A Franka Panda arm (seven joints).
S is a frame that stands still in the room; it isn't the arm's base.
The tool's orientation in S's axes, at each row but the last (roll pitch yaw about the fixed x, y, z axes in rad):
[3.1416 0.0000 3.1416]
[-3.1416 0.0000 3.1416]
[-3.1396 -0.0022 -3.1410]
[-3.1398 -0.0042 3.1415]
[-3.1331 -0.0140 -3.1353]
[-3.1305 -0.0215 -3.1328]
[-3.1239 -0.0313 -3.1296]
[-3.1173 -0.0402 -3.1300]
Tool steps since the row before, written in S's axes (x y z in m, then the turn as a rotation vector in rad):
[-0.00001 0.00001 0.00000 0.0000 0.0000 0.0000]
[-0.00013 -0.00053 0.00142 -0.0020 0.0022 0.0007]
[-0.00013 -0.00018 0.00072 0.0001 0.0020 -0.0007]
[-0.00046 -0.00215 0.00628 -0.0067 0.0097 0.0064]
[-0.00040 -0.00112 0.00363 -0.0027 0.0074 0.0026]
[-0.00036 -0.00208 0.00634 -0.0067 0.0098 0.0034]
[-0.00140 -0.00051 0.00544 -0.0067 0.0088 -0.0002]
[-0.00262 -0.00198 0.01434 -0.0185 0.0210 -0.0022]
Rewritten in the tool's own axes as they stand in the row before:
[0.00001 0.00001 0.00000 0.0000 0.0000 0.0000]
[0.00013 -0.00053 -0.00142 0.0020 0.0022 -0.0007]
[0.00013 -0.00018 -0.00072 -0.0001 0.0020 0.0007]
[0.00049 -0.00216 -0.00627 0.0067 0.0097 -0.0064]
[0.00046 -0.00115 -0.00361 0.0027 0.0074 -0.0026]
[0.00051 -0.00215 -0.00631 0.0067 0.0098 -0.0034]
[0.00158 -0.00059 -0.00538 0.0066 0.0089 0.0002]
[0.00322 -0.00229 -0.01417 0.0182 0.0213 0.0024]

